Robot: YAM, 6 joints.
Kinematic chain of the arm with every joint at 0, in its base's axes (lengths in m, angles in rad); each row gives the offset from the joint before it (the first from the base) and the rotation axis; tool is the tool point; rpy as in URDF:
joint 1: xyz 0 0 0.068 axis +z
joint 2: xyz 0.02 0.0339 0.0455 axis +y
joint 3: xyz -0.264 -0.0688 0 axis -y
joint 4: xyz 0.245 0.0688 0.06 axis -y
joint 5: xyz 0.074 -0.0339 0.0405 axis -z
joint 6: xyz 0.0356 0 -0.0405 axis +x
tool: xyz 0 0 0 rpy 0 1.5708 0
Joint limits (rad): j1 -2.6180..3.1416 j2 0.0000..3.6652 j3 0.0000..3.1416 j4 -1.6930..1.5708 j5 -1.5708..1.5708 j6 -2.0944..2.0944
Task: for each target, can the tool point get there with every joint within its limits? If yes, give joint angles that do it. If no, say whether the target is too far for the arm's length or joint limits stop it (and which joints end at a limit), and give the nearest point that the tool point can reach.
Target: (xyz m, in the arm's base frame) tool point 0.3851 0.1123 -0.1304
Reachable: yes | joints 0.2433 2.8643 1.6324 -0.4449 -0.4730 -0.0565
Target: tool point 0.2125 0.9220 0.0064
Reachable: no: too far | nearest point 0.1441 0.6253 0.0416 | short by 0.307 m
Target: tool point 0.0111 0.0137 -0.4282
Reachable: no: joint limits stop it (at a limit: joint 2) | nearest point 0.0446 0.0551 -0.3337 | short by 0.108 m
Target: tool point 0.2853 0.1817 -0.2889
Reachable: yes | joints 0.6442 3.3632 1.6773 0.4065 0.8220 1.5579
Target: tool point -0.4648 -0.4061 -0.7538
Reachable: no: too far | nearest point -0.3093 -0.2703 -0.3420 | short by 0.461 m
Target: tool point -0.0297 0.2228 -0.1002
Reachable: yes | joints 1.6583 2.5798 0.6014 0.6232 -0.2875 0.4267
